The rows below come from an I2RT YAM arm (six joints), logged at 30 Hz.
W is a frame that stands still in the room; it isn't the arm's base.
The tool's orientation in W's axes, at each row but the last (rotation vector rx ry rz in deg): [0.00, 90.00, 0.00]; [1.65, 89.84, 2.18]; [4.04, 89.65, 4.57]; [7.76, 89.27, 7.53]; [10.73, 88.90, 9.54]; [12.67, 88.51, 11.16]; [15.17, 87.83, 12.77]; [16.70, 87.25, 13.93]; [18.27, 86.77, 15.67]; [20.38, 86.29, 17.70]
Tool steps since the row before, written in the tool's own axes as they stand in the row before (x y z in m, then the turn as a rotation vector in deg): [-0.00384, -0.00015, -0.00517, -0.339, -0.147, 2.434]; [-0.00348, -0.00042, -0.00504, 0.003, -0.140, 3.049]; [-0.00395, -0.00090, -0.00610, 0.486, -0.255, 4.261]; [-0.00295, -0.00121, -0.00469, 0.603, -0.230, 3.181]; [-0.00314, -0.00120, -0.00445, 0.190, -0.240, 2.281]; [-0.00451, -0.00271, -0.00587, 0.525, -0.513, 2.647]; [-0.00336, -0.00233, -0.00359, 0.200, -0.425, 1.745]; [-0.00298, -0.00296, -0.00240, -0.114, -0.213, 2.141]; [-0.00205, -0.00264, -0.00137, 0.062, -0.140, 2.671]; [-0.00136, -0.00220, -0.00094, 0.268, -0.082, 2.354]
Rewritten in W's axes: [-0.00517, -0.00015, 0.00384, 2.434, -0.147, 0.339]; [-0.00505, -0.00060, 0.00345, 3.050, -0.122, -0.001]; [-0.00611, -0.00131, 0.00381, 4.265, -0.183, -0.487]; [-0.00472, -0.00168, 0.00266, 3.186, -0.135, -0.607]; [-0.00451, -0.00181, 0.00275, 2.280, -0.224, -0.215]; [-0.00599, -0.00369, 0.00356, 2.648, -0.407, -0.605]; [-0.00373, -0.00314, 0.00241, 1.740, -0.396, -0.287]; [-0.00258, -0.00370, 0.00175, 2.130, -0.315, 0.090]; [-0.00151, -0.00316, 0.00088, 2.668, -0.201, -0.031]; [-0.00104, -0.00253, 0.00030, 2.361, -0.052, -0.204]
